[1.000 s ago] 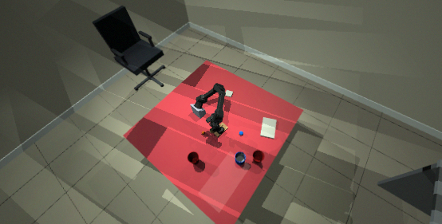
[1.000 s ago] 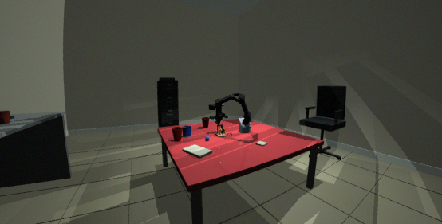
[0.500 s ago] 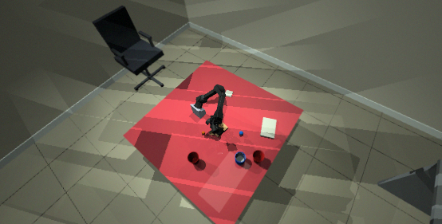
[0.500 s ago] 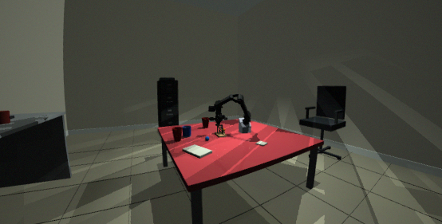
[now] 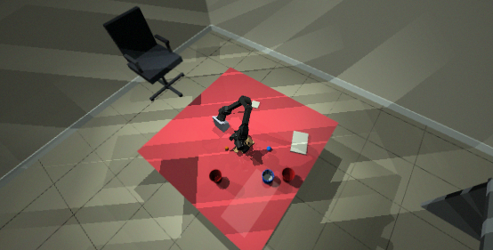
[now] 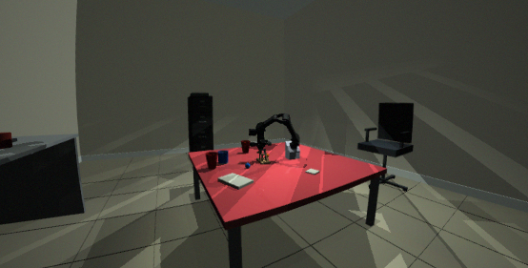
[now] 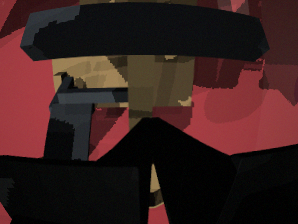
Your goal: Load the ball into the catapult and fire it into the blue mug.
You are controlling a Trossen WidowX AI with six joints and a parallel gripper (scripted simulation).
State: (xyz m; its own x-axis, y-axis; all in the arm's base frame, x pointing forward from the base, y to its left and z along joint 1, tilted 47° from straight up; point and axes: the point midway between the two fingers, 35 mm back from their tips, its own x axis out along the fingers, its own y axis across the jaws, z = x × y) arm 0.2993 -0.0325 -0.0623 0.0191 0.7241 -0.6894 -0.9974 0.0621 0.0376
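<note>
Now: the wooden catapult 20 mm behind my gripper tip, 30 mm to the left of it and 10 mm below it. The rest, counted from my gripper tip: orange ball 100 mm behind, 70 mm to the right, 40 mm below; blue mug 330 mm ahead, 40 mm to the right, 30 mm below; blue ball 180 mm ahead, 160 mm to the left, 40 mm below.
</note>
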